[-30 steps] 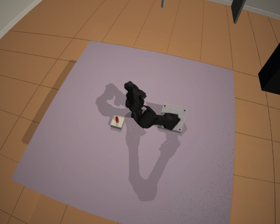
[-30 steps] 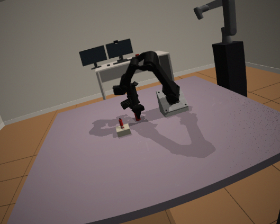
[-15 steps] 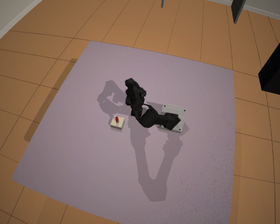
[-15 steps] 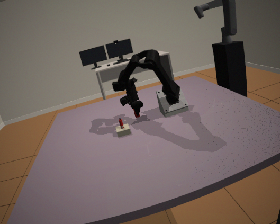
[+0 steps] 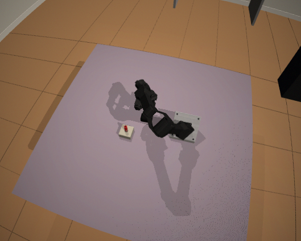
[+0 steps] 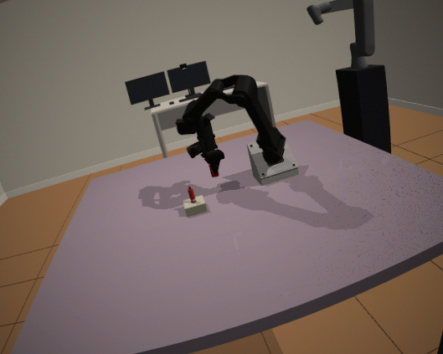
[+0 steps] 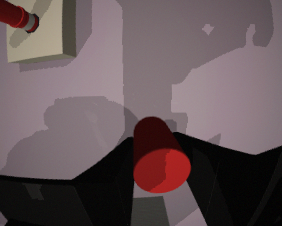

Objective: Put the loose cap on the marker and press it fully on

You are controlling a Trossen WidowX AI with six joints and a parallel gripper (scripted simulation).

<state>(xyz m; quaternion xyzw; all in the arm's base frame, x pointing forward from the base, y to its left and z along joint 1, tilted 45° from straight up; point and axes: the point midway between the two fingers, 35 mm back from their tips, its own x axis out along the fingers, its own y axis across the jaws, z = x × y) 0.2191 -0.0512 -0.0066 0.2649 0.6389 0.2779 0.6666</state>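
The cream holder block is 11 cm to the left of my gripper tip, 11 cm ahead of it and 5 cm below it. Round my gripper tip: red cap 1 cm above.
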